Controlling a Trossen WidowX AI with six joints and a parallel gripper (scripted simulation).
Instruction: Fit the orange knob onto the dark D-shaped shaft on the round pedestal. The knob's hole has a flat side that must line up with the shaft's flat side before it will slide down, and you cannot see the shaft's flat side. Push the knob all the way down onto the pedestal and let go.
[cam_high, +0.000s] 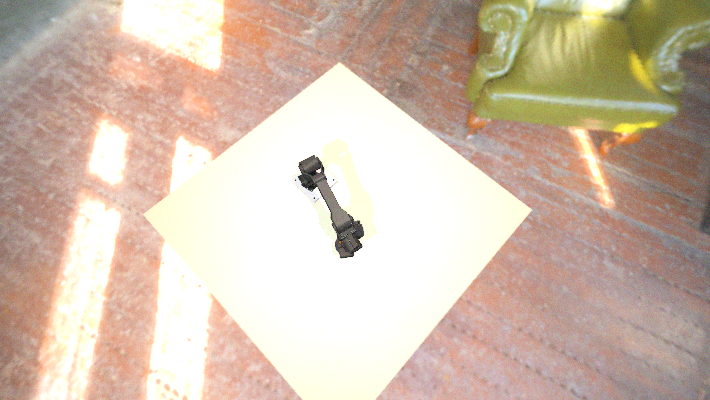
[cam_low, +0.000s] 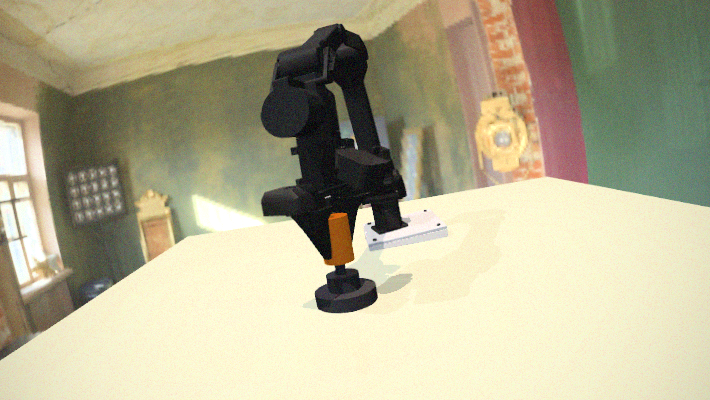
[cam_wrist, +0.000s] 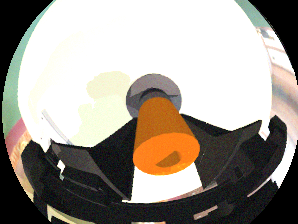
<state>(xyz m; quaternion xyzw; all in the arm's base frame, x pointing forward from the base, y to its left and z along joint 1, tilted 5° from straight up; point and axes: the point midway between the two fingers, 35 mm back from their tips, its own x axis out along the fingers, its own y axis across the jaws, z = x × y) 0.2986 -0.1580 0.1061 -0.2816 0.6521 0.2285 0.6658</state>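
The orange knob lies 20 mm above my gripper tip. The rest, counted from my gripper tip: dark pedestal: 40 mm below.
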